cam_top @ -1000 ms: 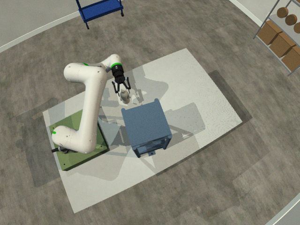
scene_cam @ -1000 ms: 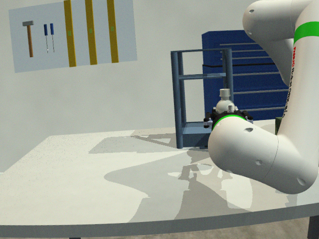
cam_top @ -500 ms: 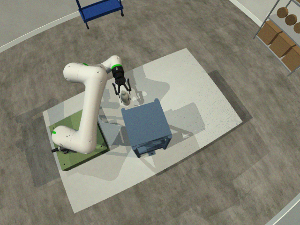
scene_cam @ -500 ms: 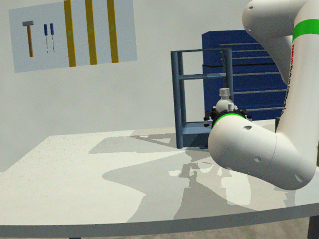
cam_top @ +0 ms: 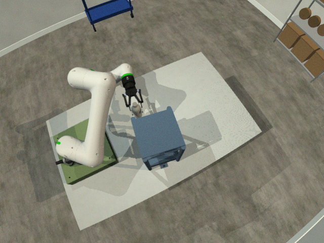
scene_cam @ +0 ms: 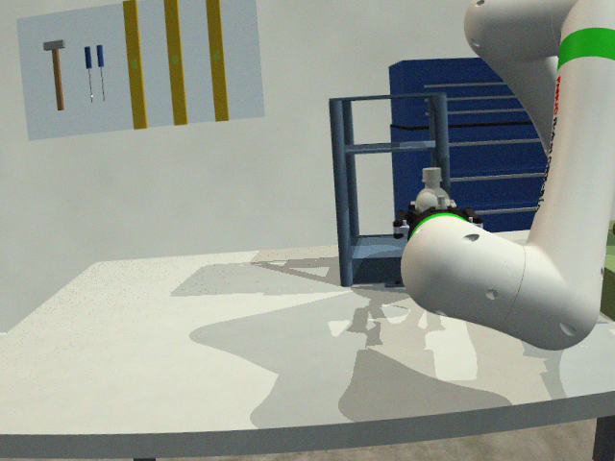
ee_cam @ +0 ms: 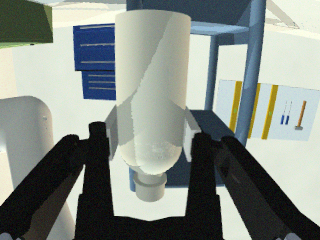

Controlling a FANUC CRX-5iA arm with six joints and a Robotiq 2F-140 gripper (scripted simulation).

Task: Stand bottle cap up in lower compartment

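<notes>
My gripper is now 60 mm short of the shelving unit, 260 mm to the left of it and 10 mm below it. From my hand the other things lie so: bottle 10 mm above.
</notes>
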